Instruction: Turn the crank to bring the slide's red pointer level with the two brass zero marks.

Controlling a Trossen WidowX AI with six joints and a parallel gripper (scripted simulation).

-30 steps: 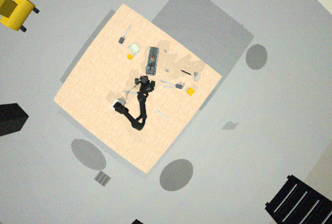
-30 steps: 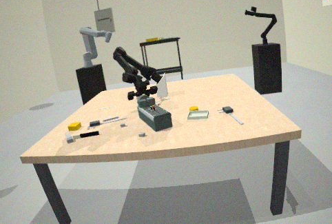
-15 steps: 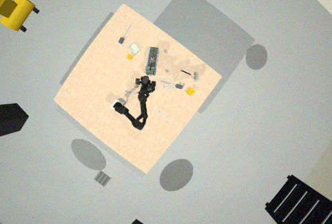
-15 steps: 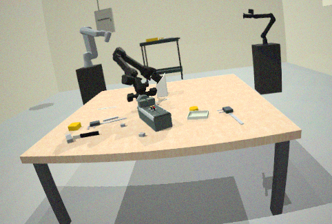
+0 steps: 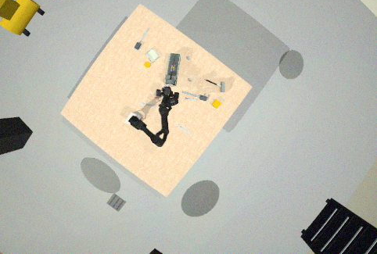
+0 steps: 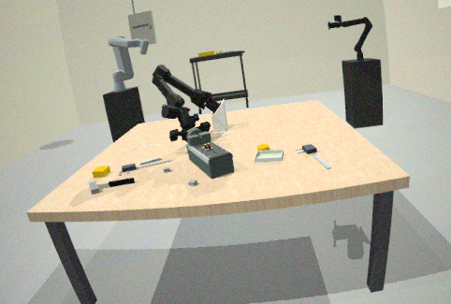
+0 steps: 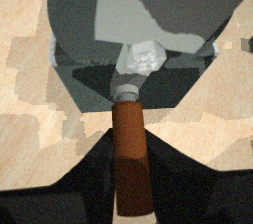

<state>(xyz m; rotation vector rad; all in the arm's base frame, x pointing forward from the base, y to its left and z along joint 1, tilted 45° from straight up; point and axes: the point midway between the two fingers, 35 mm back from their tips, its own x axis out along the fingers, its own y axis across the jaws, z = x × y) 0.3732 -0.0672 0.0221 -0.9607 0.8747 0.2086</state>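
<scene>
The brown crank handle is 10 mm behind my gripper tip, 10 mm to the right of it and 30 mm above it. Round my gripper tip: crank (40 mm above); red pointer (170 mm ahead, 90 mm to the left, 50 mm above); yellow disc (30 mm ahead, 290 mm to the left, 30 mm below).
</scene>
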